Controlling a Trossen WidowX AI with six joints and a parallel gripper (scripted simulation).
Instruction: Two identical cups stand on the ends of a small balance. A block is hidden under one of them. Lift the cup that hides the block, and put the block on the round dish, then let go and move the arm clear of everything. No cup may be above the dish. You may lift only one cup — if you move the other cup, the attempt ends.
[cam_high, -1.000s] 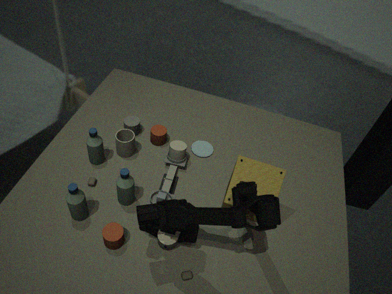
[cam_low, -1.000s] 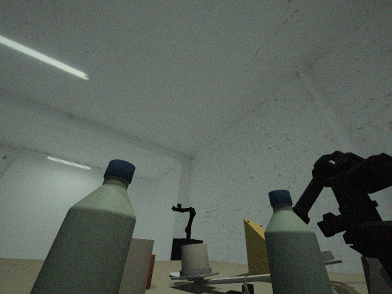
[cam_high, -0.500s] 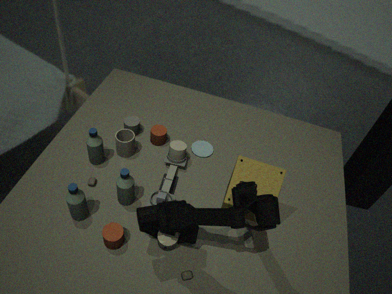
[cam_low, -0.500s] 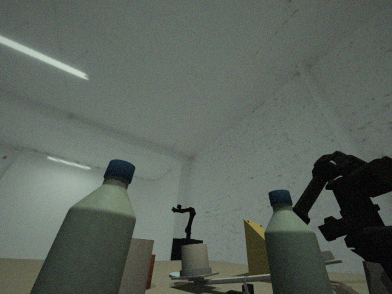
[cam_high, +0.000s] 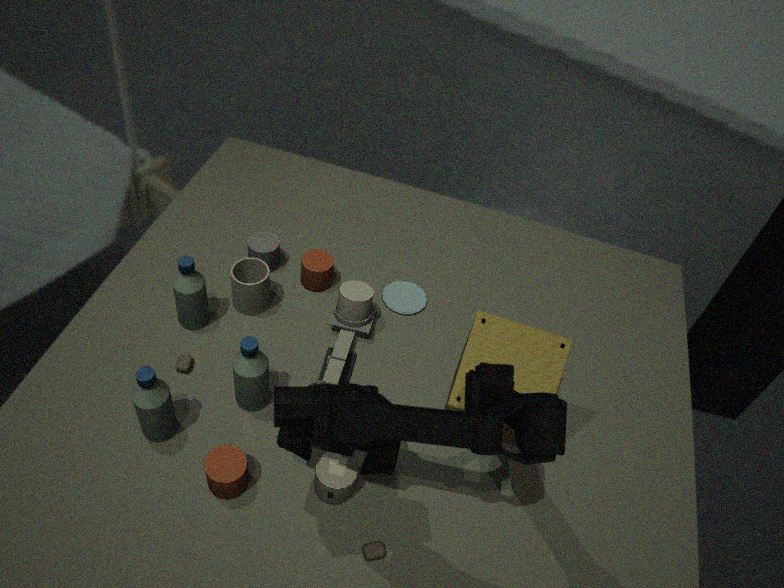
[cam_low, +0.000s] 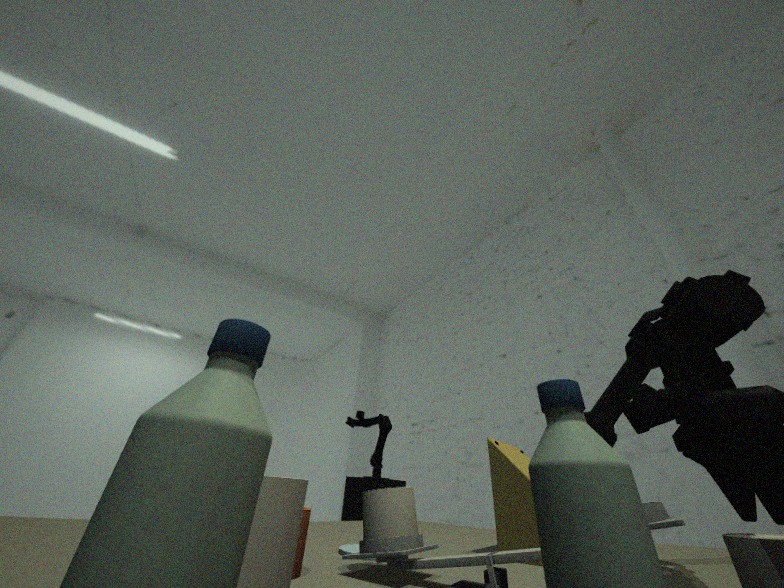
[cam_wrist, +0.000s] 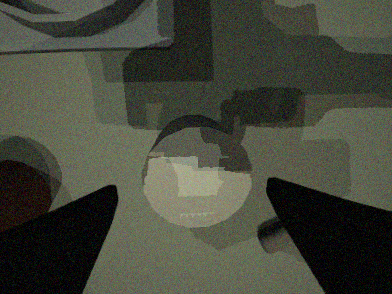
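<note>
Now: the pale blue dish 48 cm to the right of my gripper tip, 7 cm below it and 3 cm behind it. From my gripper tip the other things lie so: grey cylinder: 47 cm to the right, 29 cm ahead, 4 cm below.
</note>
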